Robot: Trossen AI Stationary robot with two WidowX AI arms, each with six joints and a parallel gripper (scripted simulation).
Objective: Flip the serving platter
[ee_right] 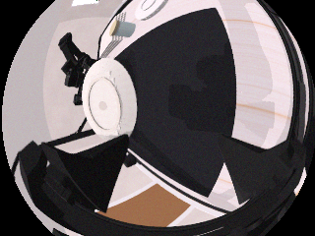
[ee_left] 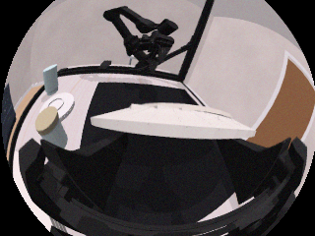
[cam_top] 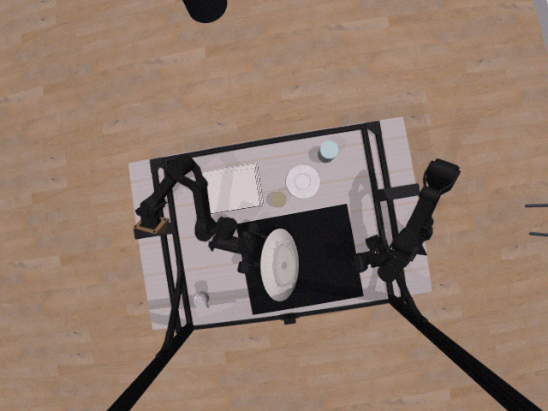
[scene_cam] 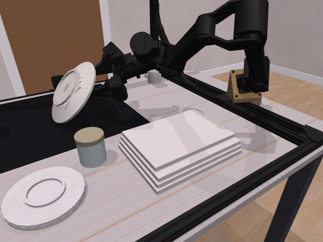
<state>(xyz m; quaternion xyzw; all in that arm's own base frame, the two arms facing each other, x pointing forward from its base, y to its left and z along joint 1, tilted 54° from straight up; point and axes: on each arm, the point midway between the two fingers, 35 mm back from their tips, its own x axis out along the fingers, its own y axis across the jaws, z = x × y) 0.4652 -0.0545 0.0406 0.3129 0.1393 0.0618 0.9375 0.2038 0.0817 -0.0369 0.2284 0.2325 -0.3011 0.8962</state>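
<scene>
Now: the white oval serving platter 90 mm to the right of my left hand, 50 mm behind it and 30 mm below it. Also, from my left hand: white board (230 mm ahead, 150 mm to the left, 100 mm below); tan-lidded jar (200 mm ahead, 80 mm below, 50 mm to the right); black drying mat (160 mm to the right, 120 mm below, 40 mm behind).
</scene>
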